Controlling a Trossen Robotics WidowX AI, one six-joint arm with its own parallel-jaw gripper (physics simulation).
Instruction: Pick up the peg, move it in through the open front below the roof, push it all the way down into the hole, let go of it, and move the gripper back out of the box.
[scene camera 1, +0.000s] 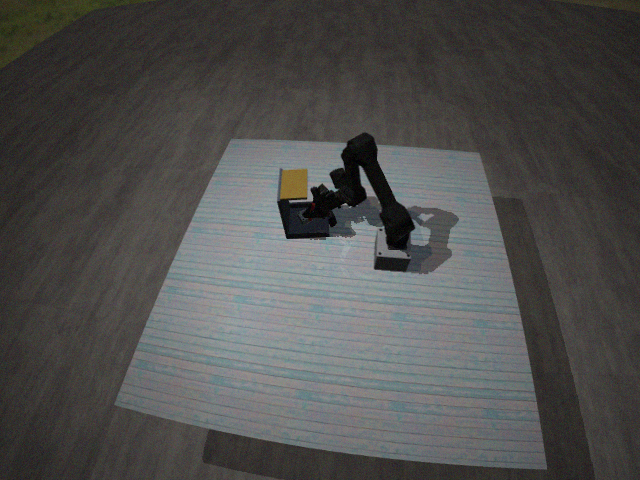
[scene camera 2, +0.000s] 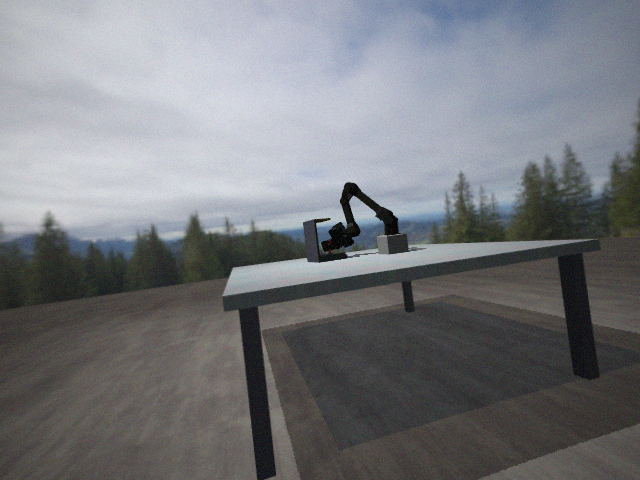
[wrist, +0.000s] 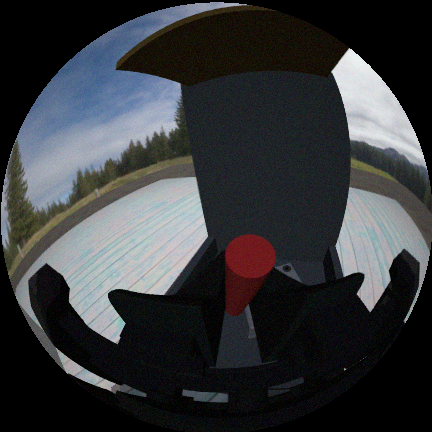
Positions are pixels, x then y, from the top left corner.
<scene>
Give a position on a box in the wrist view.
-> At 235, 349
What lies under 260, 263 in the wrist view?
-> A red peg.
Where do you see my gripper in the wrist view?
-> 234, 255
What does my gripper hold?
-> A red peg.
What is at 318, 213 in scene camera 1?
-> My gripper.
</scene>
